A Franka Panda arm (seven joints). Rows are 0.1 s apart.
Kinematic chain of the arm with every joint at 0, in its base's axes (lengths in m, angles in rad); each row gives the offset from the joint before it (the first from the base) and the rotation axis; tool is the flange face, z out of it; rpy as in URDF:
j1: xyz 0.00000 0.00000 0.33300 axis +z
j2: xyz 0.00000 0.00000 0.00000 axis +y
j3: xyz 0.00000 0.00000 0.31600 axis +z
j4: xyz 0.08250 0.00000 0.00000 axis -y
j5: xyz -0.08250 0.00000 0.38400 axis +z
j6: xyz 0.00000 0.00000 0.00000 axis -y
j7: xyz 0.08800 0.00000 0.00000 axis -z
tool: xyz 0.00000 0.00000 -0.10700 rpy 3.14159 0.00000 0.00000
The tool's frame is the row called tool.
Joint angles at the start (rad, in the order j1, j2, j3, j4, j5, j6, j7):
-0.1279, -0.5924, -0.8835, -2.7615, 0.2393, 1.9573, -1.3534
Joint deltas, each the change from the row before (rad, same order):
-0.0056, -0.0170, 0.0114, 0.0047, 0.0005, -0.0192, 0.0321
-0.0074, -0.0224, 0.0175, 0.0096, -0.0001, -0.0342, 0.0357
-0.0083, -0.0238, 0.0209, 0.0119, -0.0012, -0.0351, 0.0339
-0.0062, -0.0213, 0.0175, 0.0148, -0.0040, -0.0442, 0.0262
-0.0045, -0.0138, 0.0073, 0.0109, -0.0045, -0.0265, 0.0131
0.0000, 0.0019, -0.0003, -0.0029, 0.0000, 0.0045, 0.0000
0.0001, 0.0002, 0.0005, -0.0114, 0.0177, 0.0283, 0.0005
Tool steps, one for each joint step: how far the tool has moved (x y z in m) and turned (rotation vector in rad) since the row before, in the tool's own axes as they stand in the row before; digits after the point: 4 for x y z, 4 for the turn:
0.0040, -0.0042, -0.0037, 0.0057, 0.0034, 0.0160
0.0058, -0.0067, -0.0055, 0.0121, -0.0001, 0.0118
0.0064, -0.0075, -0.0067, 0.0085, -0.0029, 0.0067
0.0053, -0.0080, -0.0067, 0.0150, -0.0087, 0.0002
0.0022, -0.0046, -0.0055, 0.0059, -0.0034, -0.0015
-0.0005, 0.0006, 0.0013, -0.0010, -0.0005, 0.0022
0.0009, 0.0015, 0.0029, -0.0103, 0.0209, 0.0072

